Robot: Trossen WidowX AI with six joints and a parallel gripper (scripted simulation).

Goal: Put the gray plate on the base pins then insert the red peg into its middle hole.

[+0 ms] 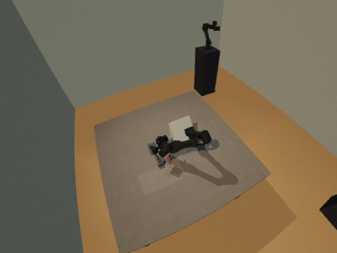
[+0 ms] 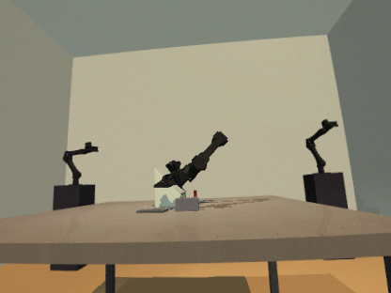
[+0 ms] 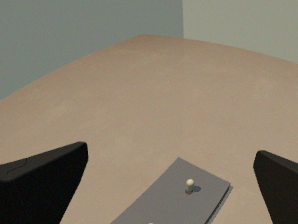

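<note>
The gray plate is 10 mm ahead of my gripper tip, 130 mm to the left of it and 70 mm below it. The rest, counted from my gripper tip: red peg (90 mm behind, 160 mm to the left, 70 mm below).
</note>
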